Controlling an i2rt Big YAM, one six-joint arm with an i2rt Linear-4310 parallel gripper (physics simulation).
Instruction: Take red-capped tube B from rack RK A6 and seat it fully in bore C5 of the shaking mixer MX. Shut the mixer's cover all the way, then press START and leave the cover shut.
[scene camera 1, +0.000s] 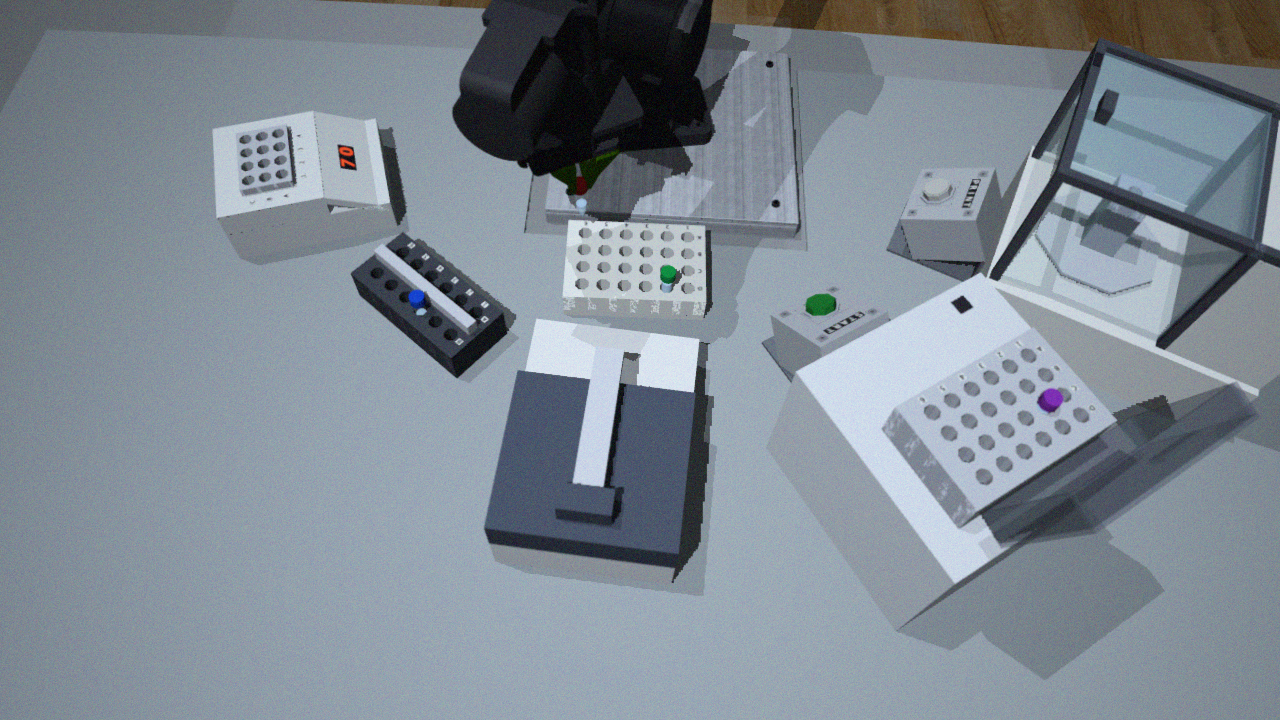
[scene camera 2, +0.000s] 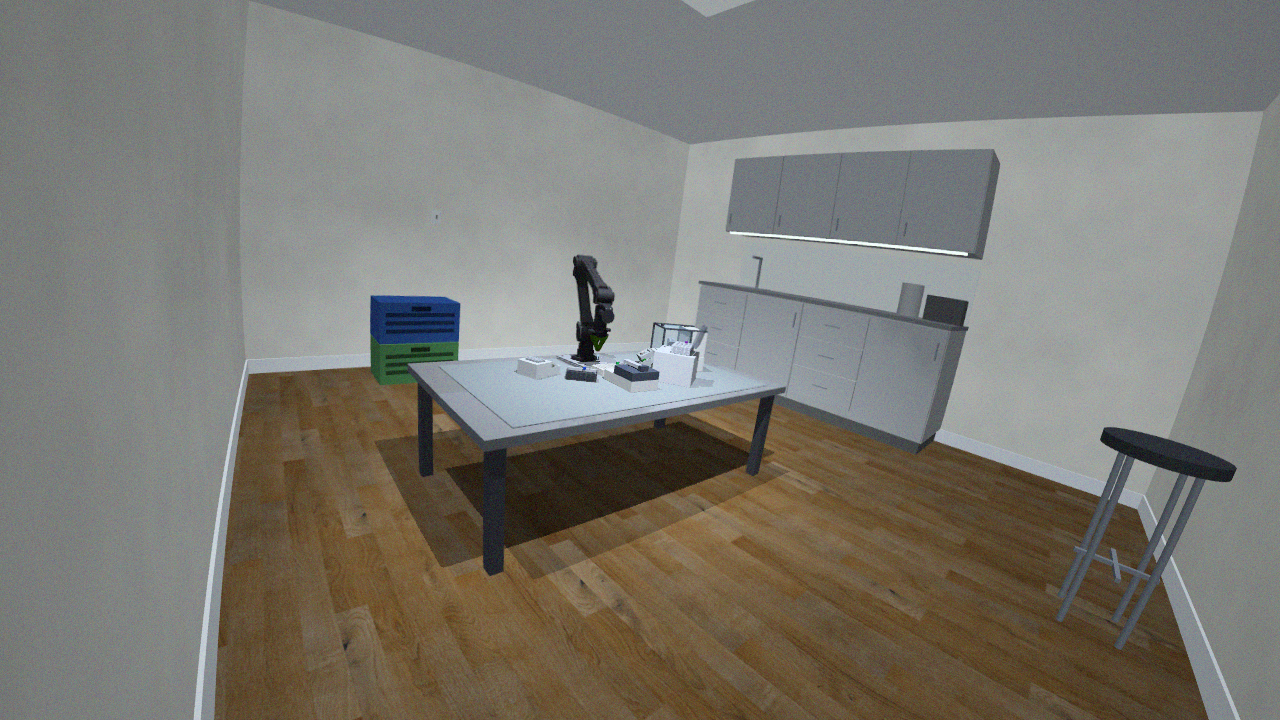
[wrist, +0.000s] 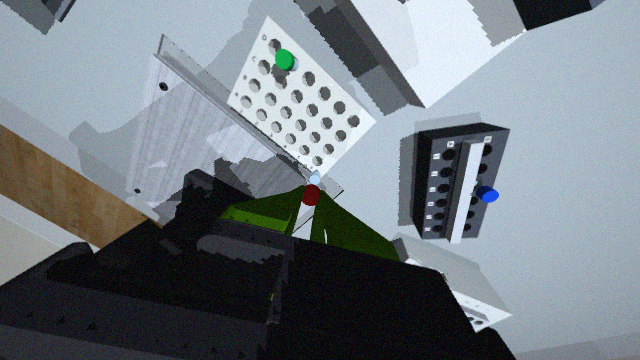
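Seen in the pictures: gripper, fingertip midpoint: (scene camera 1: 579, 186) (scene camera 2: 597, 350) (wrist: 310, 194); arm's base at its link origin: (scene camera 1: 647, 118) (scene camera 2: 585, 359) (wrist: 227, 206).
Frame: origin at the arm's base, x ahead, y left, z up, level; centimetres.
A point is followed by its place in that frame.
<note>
My gripper (scene camera 1: 581, 176) @(x 15.4, y -8.7, z 8.5 cm) (scene camera 2: 598, 343) @(x 15.4, y -8.7, z 8.5 cm) (wrist: 310, 194) @(x 15.4, y -8.7, z 8.5 cm) is shut on the red-capped tube (scene camera 1: 580, 185) @(x 15.9, y -8.7, z 9.2 cm) (wrist: 311, 194) @(x 15.9, y -8.6, z 9.2 cm). The tube's pale tip points down, apart from the white rack RK (scene camera 1: 635, 306) @(x 22.9, y -4.7, z 0.3 cm) (wrist: 269, 31) @(x 23.0, y 1.0, z 1.5 cm), above its A6 corner. The A6 hole shows empty in scene camera 1. A green-capped tube (scene camera 1: 667, 274) @(x 22.2, y -1.9, z 3.9 cm) (wrist: 284, 59) @(x 22.0, y -1.8, z 3.9 cm) stands in the rack. The white mixer MX (scene camera 1: 859, 376) @(x 38.2, y 9.1, z 12.0 cm) (scene camera 2: 673, 367) @(x 46.0, y 8.0, z 6.2 cm) has a bore block with a purple-capped tube (scene camera 1: 1050, 399) @(x 44.0, y 19.5, z 16.8 cm). Its see-through cover (scene camera 1: 1163, 461) @(x 52.3, y 18.7, z 25.8 cm) stands open on the far side. The green START button (scene camera 1: 820, 304) @(x 28.0, y 10.1, z 5.6 cm) is on a small box beside the mixer.
A dark-lidded device (scene camera 1: 537, 447) @(x 38.2, y -14.6, z 6.4 cm) stands in front of the rack. A black rack (scene camera 1: 460, 358) @(x 26.6, y -20.4, z 0.9 cm) (wrist: 421, 175) @(x 19.6, y -19.4, z 0.3 cm) with a blue-capped tube (scene camera 1: 417, 298) @(x 22.1, y -23.4, z 4.1 cm) (wrist: 487, 194) @(x 21.9, y -23.0, z 4.1 cm) and a white block reading 70 (scene camera 1: 268, 234) @(x 11.2, y -37.3, z 1.1 cm) are left. A glass case (scene camera 1: 1029, 226) @(x 27.6, y 25.8, z 13.5 cm) and a white-button box (scene camera 1: 937, 188) @(x 16.7, y 24.3, z 5.5 cm) are right.
</note>
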